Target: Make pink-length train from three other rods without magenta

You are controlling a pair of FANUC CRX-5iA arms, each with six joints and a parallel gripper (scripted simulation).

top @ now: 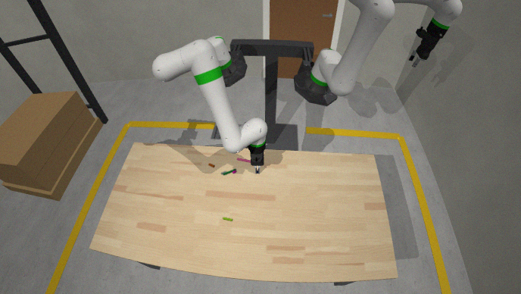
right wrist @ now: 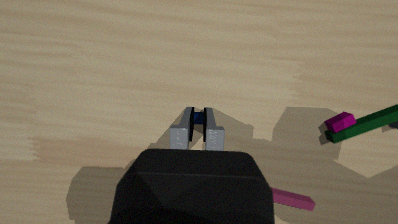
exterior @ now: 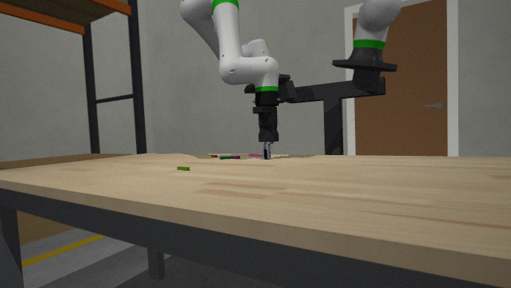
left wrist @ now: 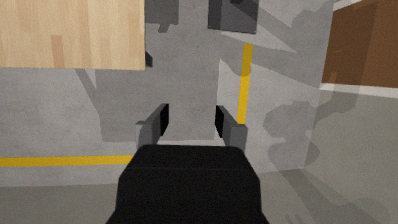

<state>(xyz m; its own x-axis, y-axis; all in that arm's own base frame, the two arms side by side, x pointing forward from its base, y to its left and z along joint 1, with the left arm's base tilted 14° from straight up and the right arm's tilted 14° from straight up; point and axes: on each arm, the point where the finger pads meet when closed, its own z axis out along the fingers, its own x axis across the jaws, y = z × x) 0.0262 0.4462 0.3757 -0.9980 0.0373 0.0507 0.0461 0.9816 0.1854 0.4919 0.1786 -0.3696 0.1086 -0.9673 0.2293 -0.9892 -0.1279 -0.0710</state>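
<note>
Right now my right hand is 2 cm above the blue rod. The rest, counted from my right hand: green rod 16 cm to the right, 5 cm ahead, 2 cm below; then magenta rod 13 cm to the right, 4 cm ahead, 2 cm below; then pink rod 10 cm to the right, 6 cm behind, 2 cm below.
</note>
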